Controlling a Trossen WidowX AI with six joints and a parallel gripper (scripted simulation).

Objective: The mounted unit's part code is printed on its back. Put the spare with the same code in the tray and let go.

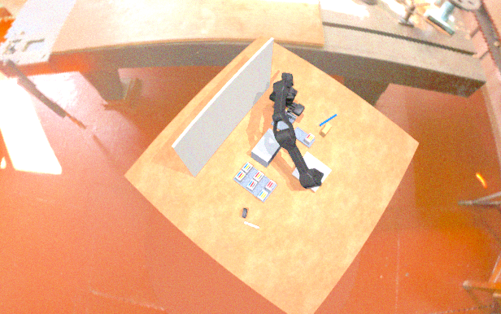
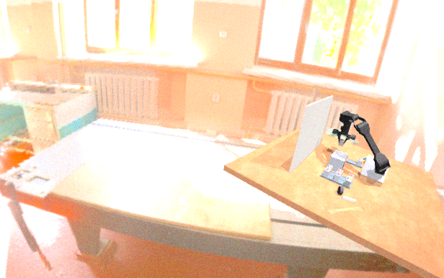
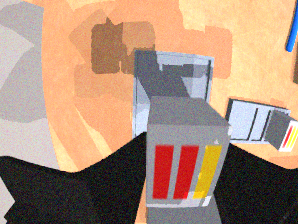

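Now: the pale blue tray 110 mm below my gripper tip, 10 mm to the left of it and 10 mm behind it. Round my gripper tip: grey mounted unit (220 mm to the left, 60 mm below, 30 mm behind); grey spare (20 mm above); wooden block (240 mm behind, 90 mm below, 70 mm to the right).
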